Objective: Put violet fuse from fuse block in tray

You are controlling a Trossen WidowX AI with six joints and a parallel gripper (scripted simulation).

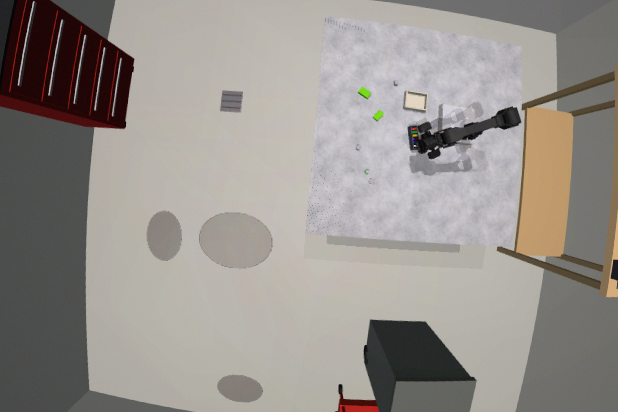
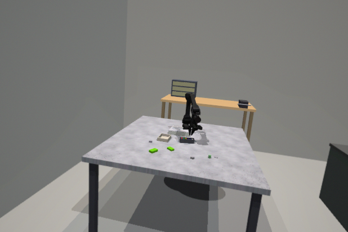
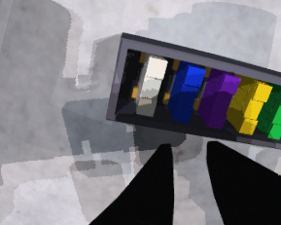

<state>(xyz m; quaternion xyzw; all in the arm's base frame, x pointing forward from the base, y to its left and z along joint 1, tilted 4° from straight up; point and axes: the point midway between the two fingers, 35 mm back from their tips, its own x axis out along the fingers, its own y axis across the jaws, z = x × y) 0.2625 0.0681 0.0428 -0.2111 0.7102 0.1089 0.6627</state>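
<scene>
Right now my gripper tip is 20 mm short of the violet fuse, 20 mm to the left of it and 40 mm above it. From my gripper tip the other things lie so: white fuse: 10 mm ahead, 20 mm to the left, 40 mm below; then blue fuse: 20 mm ahead, 40 mm below; then yellow fuse: 20 mm ahead, 40 mm to the right, 40 mm below.
</scene>
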